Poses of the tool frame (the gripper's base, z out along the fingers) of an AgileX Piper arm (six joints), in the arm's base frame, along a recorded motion.
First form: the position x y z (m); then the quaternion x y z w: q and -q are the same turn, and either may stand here.
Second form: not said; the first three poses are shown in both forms.
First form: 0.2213, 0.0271, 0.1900, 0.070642, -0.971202, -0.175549, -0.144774
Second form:
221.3, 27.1, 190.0
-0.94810, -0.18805, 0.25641
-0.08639, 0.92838, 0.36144
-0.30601, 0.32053, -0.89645

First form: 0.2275, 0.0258, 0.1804, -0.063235, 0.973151, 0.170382, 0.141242
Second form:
227.5, 25.8, 180.4
-0.95210, -0.17120, 0.25335
-0.07494, 0.93394, 0.34948
-0.29645, 0.31375, -0.90204

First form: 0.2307, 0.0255, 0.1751, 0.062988, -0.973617, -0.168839, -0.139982
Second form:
230.7, 25.5, 175.1
-0.95288, -0.16992, 0.25131
-0.07538, 0.93505, 0.34640
-0.29385, 0.31113, -0.90380

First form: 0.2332, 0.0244, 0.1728, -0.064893, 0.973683, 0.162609, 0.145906
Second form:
233.2, 24.4, 172.8
-0.94900, -0.17382, 0.26303
-0.07892, 0.93869, 0.33560
-0.30524, 0.29772, -0.90454

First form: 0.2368, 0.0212, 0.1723, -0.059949, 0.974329, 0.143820, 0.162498
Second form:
236.8, 21.2, 172.3
-0.94000, -0.16356, 0.29941
-0.07008, 0.95144, 0.29974
-0.33390, 0.26077, -0.90582

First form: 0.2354, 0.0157, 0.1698, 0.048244, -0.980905, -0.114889, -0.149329
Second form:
235.4, 15.7, 169.8
-0.95075, -0.12896, 0.28187
-0.06033, 0.96895, 0.23980
-0.30404, 0.21098, -0.92900

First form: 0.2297, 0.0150, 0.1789, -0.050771, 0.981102, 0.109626, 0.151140
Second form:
229.7, 15.0, 178.9
-0.94916, -0.13276, 0.28544
-0.06649, 0.97081, 0.23046
-0.30770, 0.19976, -0.93028

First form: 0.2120, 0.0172, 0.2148, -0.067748, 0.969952, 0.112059, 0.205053
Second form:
212.0, 17.2, 214.8
-0.90673, -0.17738, 0.38260
-0.08547, 0.96571, 0.24517
-0.41297, 0.18960, -0.89079

